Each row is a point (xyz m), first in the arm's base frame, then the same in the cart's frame.
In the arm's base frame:
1: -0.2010 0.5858 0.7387
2: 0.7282 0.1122 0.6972
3: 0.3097 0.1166 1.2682
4: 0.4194 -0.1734 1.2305
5: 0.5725 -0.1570 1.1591
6: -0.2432 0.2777 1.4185
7: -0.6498 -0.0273 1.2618
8: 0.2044 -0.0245 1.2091
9: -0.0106 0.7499 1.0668
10: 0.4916 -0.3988 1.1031
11: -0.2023 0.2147 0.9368
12: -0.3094 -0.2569 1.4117
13: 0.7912 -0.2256 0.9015
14: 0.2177 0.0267 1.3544
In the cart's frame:
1: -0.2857 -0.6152 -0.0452
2: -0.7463 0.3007 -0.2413
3: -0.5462 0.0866 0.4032
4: -0.4609 0.3851 0.3693
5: -0.5755 0.4554 0.2657
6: -0.2325 -0.3533 0.6529
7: 0.2979 -0.3424 0.6150
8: -0.3695 0.1394 0.3810
9: -0.6039 -0.6253 0.2184
10: -0.3621 0.6050 0.2504
11: -0.1201 -0.3018 0.1813
12: 0.1234 0.0472 0.7088
13: -0.6519 0.6237 -0.0254
14: -0.4420 0.1121 0.5148

